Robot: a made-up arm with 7 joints. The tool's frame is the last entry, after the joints.
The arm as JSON. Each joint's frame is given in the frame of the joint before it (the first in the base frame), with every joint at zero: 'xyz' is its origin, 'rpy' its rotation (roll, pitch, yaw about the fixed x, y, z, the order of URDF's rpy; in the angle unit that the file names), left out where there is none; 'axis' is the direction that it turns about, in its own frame. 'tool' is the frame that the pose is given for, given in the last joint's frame.
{
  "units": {
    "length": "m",
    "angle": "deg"
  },
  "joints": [
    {
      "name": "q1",
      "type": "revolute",
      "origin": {
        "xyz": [
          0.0,
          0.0,
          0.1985
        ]
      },
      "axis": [
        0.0,
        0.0,
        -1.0
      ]
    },
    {
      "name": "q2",
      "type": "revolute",
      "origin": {
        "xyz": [
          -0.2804,
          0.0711,
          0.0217
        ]
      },
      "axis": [
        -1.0,
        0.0,
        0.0
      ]
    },
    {
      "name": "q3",
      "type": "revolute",
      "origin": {
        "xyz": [
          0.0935,
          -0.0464,
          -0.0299
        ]
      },
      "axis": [
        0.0,
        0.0,
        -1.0
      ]
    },
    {
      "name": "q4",
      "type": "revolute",
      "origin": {
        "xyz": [
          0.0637,
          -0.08,
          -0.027
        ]
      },
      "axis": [
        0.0,
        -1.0,
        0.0
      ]
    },
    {
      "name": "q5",
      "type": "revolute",
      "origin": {
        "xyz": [
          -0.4,
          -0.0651,
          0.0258
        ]
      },
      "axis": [
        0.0,
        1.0,
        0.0
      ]
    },
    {
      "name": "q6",
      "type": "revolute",
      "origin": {
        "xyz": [
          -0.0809,
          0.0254,
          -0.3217
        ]
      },
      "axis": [
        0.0,
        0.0,
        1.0
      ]
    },
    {
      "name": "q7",
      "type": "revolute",
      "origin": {
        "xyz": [
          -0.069,
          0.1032,
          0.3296
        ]
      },
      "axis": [
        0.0,
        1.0,
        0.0
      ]
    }
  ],
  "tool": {
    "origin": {
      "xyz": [
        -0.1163,
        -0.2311,
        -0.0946
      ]
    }
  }
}
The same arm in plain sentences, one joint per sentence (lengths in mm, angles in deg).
The arm has seven revolute joints in a row. What follows holds with every joint at zero, and every direction is one of the base frame's.
The first joint lies 198.5 mm along +z from the base frame's origin and turns about -z.
The second joint lies 280.4 mm along -x and 71.1 mm along +y and 21.7 mm along +z from the first joint and turns about -x.
The third joint lies 93.5 mm along +x and 46.4 mm along -y and 29.9 mm along -z from the second joint and turns about -z.
The fourth joint lies 63.7 mm along +x and 80.0 mm along -y and 27.0 mm along -z from the third joint and turns about -y.
The fifth joint lies 400.0 mm along -x and 65.1 mm along -y and 25.8 mm along +z from the fourth joint and turns about +y.
The sixth joint lies 80.9 mm along -x and 25.4 mm along +y and 321.7 mm along -z from the fifth joint and turns about +z.
The seventh joint lies 69.0 mm along -x and 103.2 mm along +y and 329.6 mm along +z from the sixth joint and turns about +y.
The tool frame, which is the frame that the pose is given for, lies 116.3 mm along -x and 231.1 mm along -y and 94.6 mm along -z from the seventh joint; its axes are parallel to the base frame's.

